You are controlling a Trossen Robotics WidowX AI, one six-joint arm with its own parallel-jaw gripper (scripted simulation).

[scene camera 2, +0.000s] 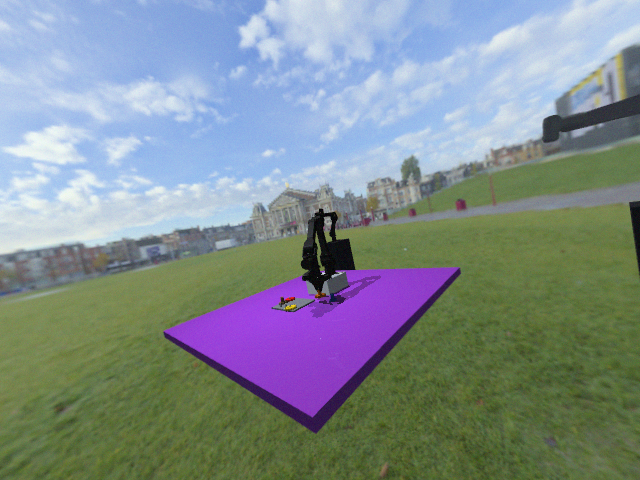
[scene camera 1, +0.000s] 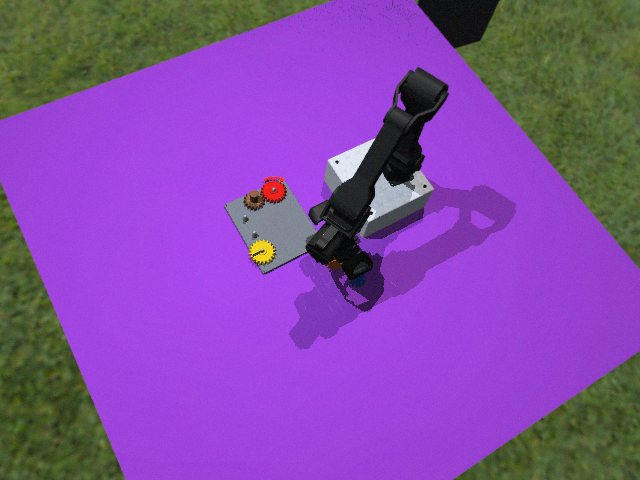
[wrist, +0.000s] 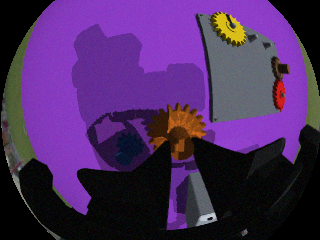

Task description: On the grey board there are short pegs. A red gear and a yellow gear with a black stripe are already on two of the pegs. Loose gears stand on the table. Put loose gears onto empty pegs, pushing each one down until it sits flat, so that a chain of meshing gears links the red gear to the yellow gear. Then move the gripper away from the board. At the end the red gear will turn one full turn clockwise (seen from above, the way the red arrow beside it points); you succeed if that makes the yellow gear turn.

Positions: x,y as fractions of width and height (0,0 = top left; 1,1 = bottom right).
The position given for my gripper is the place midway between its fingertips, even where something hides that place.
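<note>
There's a yellow gear (wrist: 0.74,0.15) here, and there's an orange gear (wrist: 0.56,0.53) too. My gripper (scene camera 1: 0.53,0.53) holds the orange gear, and the wrist view also shows my gripper (wrist: 0.56,0.60).
</note>
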